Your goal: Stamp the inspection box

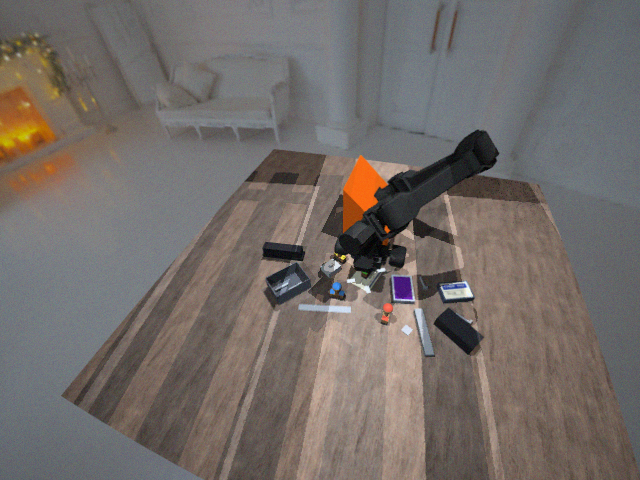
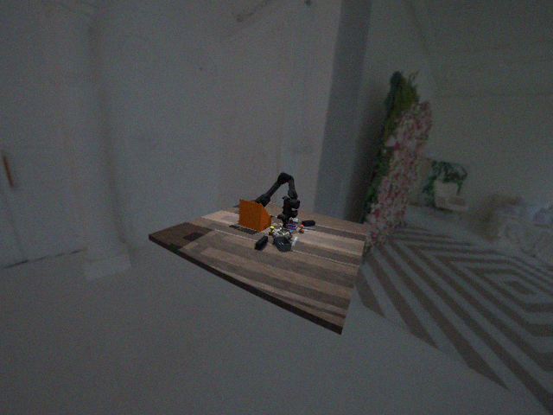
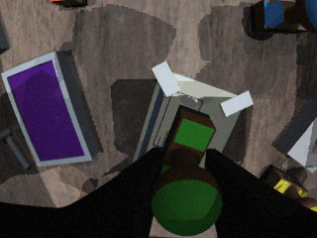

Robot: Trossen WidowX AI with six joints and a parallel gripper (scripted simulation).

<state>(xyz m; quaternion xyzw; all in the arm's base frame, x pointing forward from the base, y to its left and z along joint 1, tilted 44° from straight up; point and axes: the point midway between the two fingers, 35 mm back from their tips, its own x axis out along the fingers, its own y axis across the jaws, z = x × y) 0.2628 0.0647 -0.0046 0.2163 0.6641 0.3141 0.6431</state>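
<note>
Now: the cream card 20 mm behind my gripper tip, 10 mm to the right of it and 60 mm below it. Also, from my gripper tip: blue-knobbed stamp (90 mm ahead, 60 mm to the right, 40 mm below); ink pad (10 mm behind, 110 mm to the left, 50 mm below); green-knobbed stamp (right at my gripper tip).
</note>
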